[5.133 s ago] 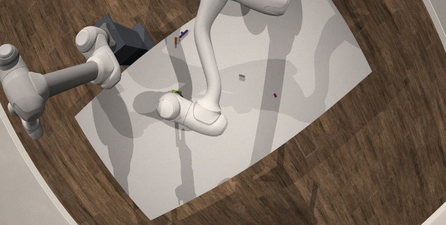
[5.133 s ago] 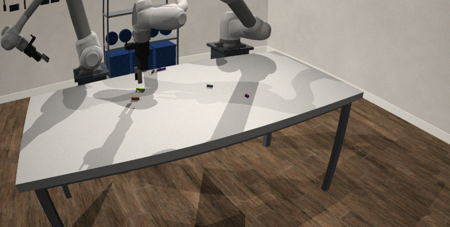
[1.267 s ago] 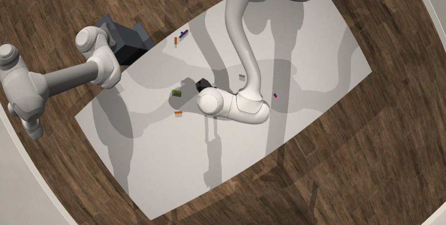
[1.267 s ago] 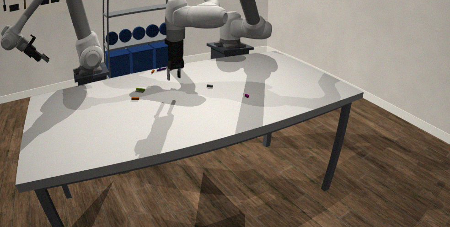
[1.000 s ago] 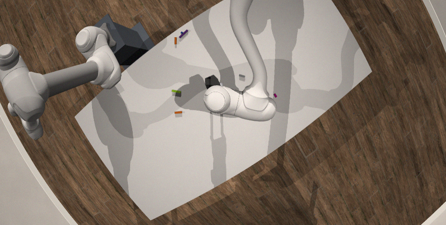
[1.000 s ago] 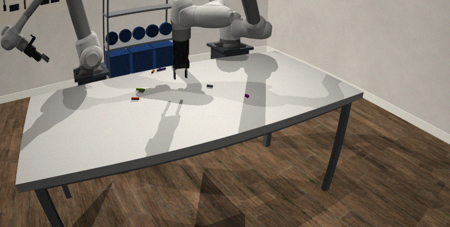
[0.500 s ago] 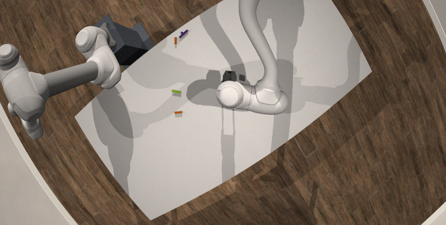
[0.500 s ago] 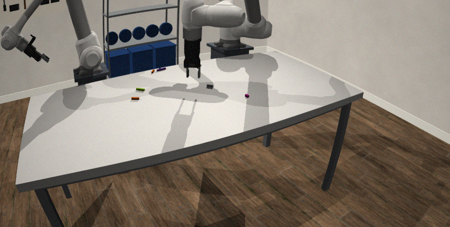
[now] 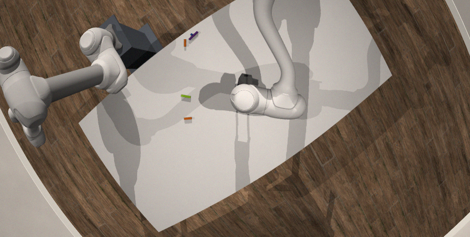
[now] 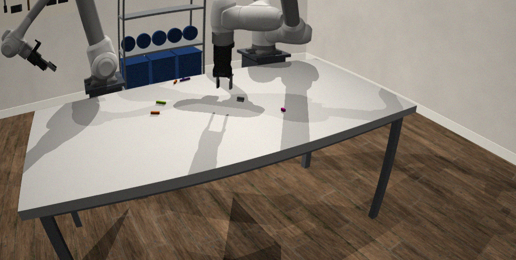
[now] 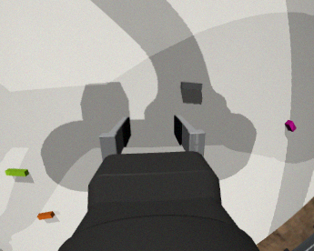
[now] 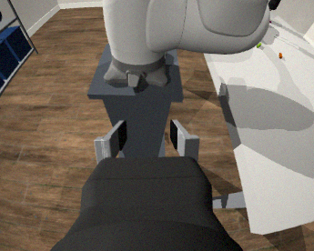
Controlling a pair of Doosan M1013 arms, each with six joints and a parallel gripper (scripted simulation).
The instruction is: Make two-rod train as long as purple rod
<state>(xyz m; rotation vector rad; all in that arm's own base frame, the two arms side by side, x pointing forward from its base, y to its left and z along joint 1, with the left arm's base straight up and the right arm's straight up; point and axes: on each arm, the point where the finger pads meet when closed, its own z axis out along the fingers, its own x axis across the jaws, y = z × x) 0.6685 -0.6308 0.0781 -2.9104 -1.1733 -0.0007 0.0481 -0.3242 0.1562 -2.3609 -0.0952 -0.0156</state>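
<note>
Now: the magenta rod 200 mm ahead of my left hand, 160 mm to the left of it and 70 mm below it. Round my left hand: grey rod (10 mm ahead, 70 mm to the left, 70 mm below); then purple rod (360 mm behind, 50 mm to the right, 70 mm below); then lime rod (120 mm behind, 260 mm to the right, 70 mm below).
</note>
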